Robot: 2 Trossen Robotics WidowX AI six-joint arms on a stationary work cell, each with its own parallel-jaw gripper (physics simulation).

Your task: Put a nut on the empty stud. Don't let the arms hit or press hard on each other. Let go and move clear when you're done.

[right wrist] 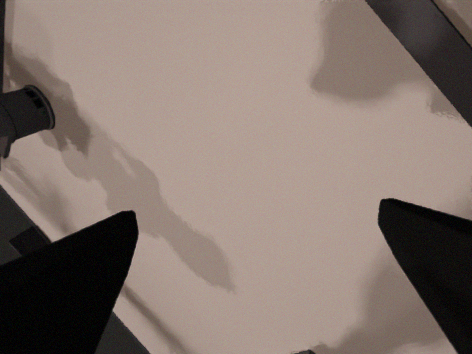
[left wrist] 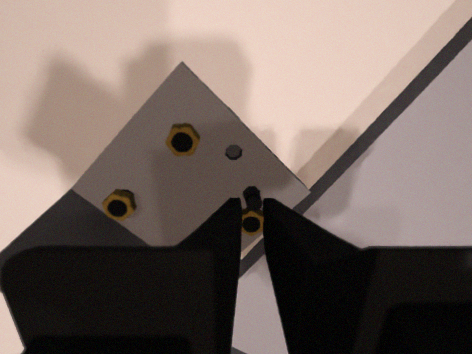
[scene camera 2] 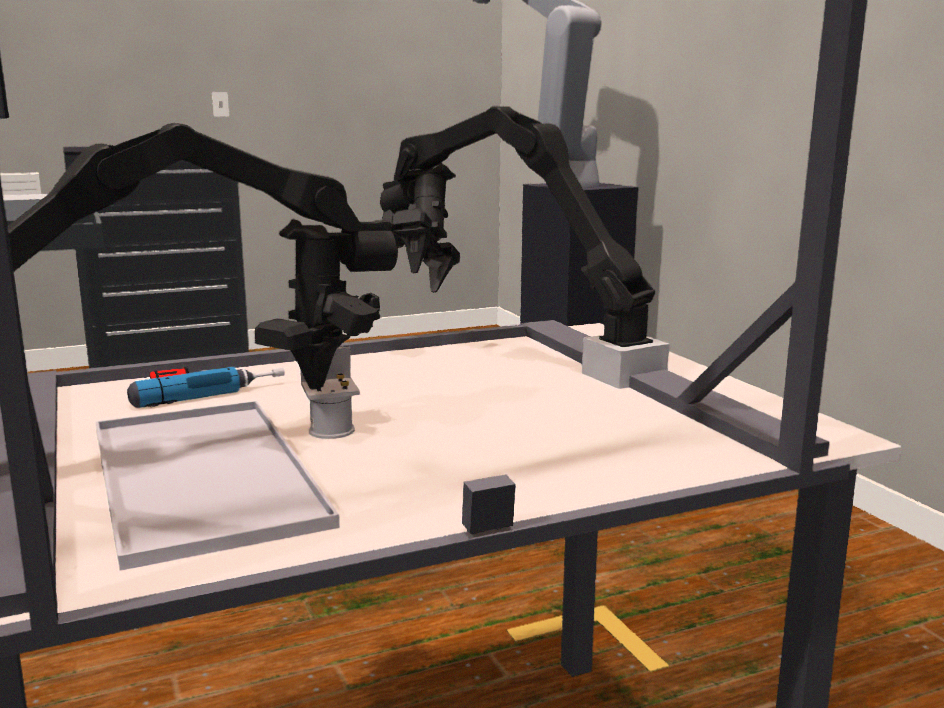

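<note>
My left gripper is shut on a brass nut, low over the stand's grey top plate. A dark post stands right beside the fingertips and runs toward the held nut; whether it enters the nut is hidden. A short grey stud stands bare on the plate. Two other brass nuts are on the plate, away from the fingers. My right gripper is open and empty, high above the table, behind and to the right of the left gripper in scene camera 2.
A shallow grey tray lies beside the stand. A blue power driver lies behind the tray. A black block stands at the table's front edge. The two arms are close together above the stand's right side.
</note>
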